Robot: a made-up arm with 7 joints. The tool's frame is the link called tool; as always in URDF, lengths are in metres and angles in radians. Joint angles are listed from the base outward. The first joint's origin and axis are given. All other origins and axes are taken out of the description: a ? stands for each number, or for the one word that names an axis. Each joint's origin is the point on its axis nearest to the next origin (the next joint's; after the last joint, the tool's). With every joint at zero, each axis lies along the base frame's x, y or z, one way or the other. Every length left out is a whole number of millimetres.
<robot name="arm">
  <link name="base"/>
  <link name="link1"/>
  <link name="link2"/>
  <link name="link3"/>
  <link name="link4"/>
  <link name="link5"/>
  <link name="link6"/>
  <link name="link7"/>
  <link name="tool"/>
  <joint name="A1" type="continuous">
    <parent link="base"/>
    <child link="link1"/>
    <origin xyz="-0.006 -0.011 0.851" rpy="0 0 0"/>
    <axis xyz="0 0 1"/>
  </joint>
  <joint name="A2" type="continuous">
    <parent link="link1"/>
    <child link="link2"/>
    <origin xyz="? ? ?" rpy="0 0 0"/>
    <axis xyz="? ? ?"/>
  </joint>
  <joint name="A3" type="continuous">
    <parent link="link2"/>
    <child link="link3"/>
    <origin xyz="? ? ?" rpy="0 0 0"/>
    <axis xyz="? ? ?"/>
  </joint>
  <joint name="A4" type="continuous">
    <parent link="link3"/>
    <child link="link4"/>
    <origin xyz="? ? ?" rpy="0 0 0"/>
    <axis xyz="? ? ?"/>
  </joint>
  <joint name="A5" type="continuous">
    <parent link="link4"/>
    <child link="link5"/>
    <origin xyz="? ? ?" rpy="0 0 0"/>
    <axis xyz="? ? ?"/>
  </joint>
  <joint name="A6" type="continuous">
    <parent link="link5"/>
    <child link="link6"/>
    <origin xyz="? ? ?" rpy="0 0 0"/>
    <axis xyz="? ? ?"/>
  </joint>
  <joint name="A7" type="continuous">
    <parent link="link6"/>
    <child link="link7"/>
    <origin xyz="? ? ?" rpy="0 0 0"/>
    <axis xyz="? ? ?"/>
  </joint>
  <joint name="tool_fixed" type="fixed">
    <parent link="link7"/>
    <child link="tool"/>
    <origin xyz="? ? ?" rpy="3.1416 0 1.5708"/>
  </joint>
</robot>
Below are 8 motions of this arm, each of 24 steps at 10 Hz.
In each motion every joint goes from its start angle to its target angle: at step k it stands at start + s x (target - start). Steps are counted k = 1, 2, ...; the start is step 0. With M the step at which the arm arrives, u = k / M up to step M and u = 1 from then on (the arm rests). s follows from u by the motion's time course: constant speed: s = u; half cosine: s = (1 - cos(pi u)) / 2; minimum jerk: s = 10 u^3 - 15 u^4 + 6 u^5.
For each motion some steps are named. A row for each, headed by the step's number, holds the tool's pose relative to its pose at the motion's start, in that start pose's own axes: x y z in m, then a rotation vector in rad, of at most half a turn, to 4 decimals.
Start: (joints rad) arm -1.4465 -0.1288 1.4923 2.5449 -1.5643 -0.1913 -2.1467
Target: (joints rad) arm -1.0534 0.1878 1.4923 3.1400 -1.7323 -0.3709 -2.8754
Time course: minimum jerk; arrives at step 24
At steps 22, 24:
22: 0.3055 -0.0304 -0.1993 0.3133 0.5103 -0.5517
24: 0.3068 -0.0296 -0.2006 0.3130 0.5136 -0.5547

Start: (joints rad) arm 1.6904 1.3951 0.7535 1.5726 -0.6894 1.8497 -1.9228
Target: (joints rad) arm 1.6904 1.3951 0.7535 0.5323 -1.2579 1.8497 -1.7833
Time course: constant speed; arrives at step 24
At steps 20, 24:
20: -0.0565 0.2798 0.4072 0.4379 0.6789 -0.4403
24: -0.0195 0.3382 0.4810 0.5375 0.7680 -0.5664

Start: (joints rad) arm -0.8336 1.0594 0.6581 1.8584 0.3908 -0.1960 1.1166
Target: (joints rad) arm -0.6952 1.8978 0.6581 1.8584 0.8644 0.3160 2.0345
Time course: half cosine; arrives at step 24
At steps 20, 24:
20: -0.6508 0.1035 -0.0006 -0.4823 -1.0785 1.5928
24: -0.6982 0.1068 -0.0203 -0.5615 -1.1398 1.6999

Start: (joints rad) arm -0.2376 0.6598 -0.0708 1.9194 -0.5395 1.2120 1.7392
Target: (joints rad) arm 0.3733 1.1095 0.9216 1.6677 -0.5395 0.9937 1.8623
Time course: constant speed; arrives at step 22
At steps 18, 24:
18: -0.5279 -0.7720 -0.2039 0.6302 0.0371 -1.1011
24: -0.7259 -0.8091 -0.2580 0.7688 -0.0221 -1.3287

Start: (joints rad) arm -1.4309 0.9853 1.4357 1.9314 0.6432 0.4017 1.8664
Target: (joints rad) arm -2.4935 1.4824 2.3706 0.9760 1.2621 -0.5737 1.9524
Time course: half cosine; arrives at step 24
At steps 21, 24:
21: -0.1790 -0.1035 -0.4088 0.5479 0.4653 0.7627
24: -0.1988 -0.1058 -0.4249 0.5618 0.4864 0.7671

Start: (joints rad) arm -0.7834 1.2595 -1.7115 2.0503 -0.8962 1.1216 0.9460
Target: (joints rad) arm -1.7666 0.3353 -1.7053 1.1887 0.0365 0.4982 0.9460
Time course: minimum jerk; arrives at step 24
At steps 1, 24:
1: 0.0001 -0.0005 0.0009 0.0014 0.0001 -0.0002
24: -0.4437 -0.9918 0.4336 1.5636 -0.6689 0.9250

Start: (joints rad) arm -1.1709 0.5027 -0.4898 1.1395 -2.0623 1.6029 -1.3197
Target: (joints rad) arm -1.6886 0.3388 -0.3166 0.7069 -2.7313 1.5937 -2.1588
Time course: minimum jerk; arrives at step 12
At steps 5, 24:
5: 0.0169 0.1157 0.0226 0.0959 -0.0588 -0.4211
24: 0.0894 0.3080 0.0086 0.3306 -0.1754 -1.1304

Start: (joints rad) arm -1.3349 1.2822 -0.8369 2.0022 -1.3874 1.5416 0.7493
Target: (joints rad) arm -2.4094 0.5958 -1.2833 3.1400 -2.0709 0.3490 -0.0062
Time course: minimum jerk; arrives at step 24
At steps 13, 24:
13: -0.4107 -0.1218 0.6174 -0.0529 -0.4127 -0.1942
24: -0.7647 -0.3711 0.6740 0.0945 -0.9044 -1.0056

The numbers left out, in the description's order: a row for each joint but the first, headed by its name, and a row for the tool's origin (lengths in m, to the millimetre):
A2: xyz -0.015 -0.012 0, axis 0 1 0
A3: xyz 0.028 0 0.339, axis 0 0 1
A4: xyz 0.064 -0.036 0, axis 0 -1 0
A5: xyz 0.121 0 -0.583, axis 0 0 -1
A6: xyz -0.017 0.035 0, axis 0 1 0
A7: xyz 0.028 0 -0.041, axis 0 0 -1
tool: xyz -0.028 -0.008 0

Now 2 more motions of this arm.
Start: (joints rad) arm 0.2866 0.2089 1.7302 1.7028 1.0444 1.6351 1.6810
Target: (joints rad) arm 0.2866 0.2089 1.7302 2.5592 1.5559 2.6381 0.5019
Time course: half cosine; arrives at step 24
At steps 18, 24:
18: -0.3433 -0.2420 -0.1843 0.2883 -0.5901 -1.7997
24: -0.4119 -0.2555 -0.2034 0.3302 -0.7447 -2.1015

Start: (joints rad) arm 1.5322 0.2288 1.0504 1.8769 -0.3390 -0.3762 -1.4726
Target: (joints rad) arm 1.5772 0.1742 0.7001 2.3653 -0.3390 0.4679 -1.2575
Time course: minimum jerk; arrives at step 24
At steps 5, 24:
5: -0.0160 -0.0143 0.0023 0.0256 0.0269 -0.0044
24: -0.2811 -0.1564 -0.0482 0.4824 0.3340 0.0240

